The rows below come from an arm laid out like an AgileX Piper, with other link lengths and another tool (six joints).
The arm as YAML. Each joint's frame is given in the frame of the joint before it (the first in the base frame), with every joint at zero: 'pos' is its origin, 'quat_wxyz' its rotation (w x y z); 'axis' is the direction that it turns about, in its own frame. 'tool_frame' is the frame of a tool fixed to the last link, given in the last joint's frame.
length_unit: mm
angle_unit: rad
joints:
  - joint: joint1
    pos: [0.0, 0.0, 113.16]
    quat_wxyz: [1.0, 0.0, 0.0, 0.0]
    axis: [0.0, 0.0, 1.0]
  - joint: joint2
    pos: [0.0, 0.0, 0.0]
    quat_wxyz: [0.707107, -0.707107, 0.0, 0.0]
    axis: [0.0, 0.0, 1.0]
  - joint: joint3
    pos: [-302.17, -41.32, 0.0]
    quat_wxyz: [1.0, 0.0, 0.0, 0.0]
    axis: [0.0, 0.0, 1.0]
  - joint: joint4
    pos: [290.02, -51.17, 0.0]
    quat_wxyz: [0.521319, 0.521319, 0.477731, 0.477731]
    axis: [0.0, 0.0, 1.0]
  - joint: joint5
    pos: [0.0, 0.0, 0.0]
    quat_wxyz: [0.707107, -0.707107, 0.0, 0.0]
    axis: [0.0, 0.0, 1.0]
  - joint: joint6
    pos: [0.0, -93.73, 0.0]
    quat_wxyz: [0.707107, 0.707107, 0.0, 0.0]
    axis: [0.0, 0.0, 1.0]
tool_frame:
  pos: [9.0, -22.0, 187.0]
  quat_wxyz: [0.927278, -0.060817, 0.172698, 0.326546]
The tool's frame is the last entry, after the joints.
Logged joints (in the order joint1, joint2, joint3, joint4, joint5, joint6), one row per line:
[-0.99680, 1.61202, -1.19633, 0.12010, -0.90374, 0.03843]
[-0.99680, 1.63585, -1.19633, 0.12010, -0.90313, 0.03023]
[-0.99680, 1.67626, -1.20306, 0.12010, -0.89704, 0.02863]
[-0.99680, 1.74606, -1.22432, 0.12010, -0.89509, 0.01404]
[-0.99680, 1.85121, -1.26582, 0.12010, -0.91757, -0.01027]
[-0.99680, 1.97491, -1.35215, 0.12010, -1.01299, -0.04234]
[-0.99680, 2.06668, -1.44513, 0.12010, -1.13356, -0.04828]
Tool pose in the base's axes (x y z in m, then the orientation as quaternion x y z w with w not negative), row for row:
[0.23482, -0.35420, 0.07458, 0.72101, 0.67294, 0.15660, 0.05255]
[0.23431, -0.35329, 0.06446, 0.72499, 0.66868, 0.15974, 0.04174]
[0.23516, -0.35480, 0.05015, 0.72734, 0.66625, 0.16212, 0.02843]
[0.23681, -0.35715, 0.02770, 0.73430, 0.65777, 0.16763, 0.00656]
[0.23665, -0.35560, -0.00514, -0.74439, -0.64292, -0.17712, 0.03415]
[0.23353, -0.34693, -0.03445, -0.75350, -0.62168, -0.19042, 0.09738]
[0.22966, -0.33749, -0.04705, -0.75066, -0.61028, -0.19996, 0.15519]
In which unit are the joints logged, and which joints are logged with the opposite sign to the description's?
The joints are logged in radians. Opposite sign: joint5, joint6.
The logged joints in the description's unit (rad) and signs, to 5 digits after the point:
[-0.99680, 1.61202, -1.19633, 0.12010, 0.90374, -0.03843]
[-0.99680, 1.63585, -1.19633, 0.12010, 0.90313, -0.03023]
[-0.99680, 1.67626, -1.20306, 0.12010, 0.89704, -0.02863]
[-0.99680, 1.74606, -1.22432, 0.12010, 0.89509, -0.01404]
[-0.99680, 1.85121, -1.26582, 0.12010, 0.91757, 0.01027]
[-0.99680, 1.97491, -1.35215, 0.12010, 1.01299, 0.04234]
[-0.99680, 2.06668, -1.44513, 0.12010, 1.13356, 0.04828]

